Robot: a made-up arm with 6 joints.
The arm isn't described. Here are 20 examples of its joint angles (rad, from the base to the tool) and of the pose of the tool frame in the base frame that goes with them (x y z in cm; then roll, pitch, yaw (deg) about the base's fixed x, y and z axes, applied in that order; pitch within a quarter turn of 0, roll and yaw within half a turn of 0).
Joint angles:
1: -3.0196 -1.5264 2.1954 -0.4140 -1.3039 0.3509
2: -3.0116 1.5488 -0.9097 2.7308 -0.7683 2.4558
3: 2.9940 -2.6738 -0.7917 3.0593 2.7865 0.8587
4: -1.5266 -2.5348 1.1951 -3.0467 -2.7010 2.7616
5: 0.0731 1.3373 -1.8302 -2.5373 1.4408 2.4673
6: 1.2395 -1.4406 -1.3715 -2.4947 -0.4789 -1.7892
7: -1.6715 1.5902 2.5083 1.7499 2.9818 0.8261
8: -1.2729 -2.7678 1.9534 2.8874 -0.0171 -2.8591
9: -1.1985 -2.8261 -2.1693 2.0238 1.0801 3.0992
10: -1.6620 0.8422 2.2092 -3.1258 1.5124 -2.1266
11: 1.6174 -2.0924 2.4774 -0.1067 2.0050 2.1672
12: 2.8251 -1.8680 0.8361 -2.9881 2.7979 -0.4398
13: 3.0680 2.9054 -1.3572 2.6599 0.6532 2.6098
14: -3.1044 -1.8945 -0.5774 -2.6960 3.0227 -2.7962
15: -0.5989 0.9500 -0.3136 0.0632 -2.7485 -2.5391
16: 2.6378 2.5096 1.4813 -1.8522 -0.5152 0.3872
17: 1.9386 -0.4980 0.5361 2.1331 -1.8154 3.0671
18: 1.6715 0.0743 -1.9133 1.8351 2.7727 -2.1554
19: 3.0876 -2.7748 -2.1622 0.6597 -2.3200 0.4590
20: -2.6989 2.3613 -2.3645 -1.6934 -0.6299 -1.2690
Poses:
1: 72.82 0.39 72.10 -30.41 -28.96 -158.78
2: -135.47 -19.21 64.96 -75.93 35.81 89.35
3: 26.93 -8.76 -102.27 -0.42 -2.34 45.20
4: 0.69 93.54 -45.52 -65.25 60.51 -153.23
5: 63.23 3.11 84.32 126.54 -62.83 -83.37
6: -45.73 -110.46 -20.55 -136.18 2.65 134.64
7: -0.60 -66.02 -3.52 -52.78 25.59 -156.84
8: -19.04 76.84 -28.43 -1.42 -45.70 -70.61
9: 19.42 -14.75 -52.52 -59.73 -4.86 -94.99
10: -3.77 -87.71 37.15 87.86 31.75 -7.26
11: -0.64 -58.96 10.65 141.09 -20.54 151.06
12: 121.33 -43.80 9.82 153.40 -30.68 -158.29
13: -80.73 -1.42 -66.73 -53.39 21.08 120.55
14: 115.81 0.44 -41.17 -2.57 44.54 174.30
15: 84.66 -52.77 112.13 138.63 46.59 -83.17
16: -15.64 -2.08 -95.15 118.78 11.36 34.84
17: 18.09 -35.21 153.37 -158.34 73.65 -104.71
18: -4.93 -31.34 106.88 78.80 -36.43 -146.89
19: -4.84 0.57 -54.58 29.25 -61.79 173.98
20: -57.98 -39.15 9.69 34.86 -9.90 32.46
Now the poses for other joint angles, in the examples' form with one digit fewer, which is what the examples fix.
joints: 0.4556 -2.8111 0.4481 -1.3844 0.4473 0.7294
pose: -66.0 -32.4 -112.4 158.5 -51.0 -95.3
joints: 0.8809 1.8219 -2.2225 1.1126 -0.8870 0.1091
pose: 46.3 51.6 47.1 -44.3 -51.2 152.9
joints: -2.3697 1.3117 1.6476 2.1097 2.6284 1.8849
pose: -68.5 -79.0 7.0 -25.5 -1.4 -150.7
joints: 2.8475 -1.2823 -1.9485 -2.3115 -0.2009 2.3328
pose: 84.0 -31.7 -10.7 171.6 -2.8 -17.5
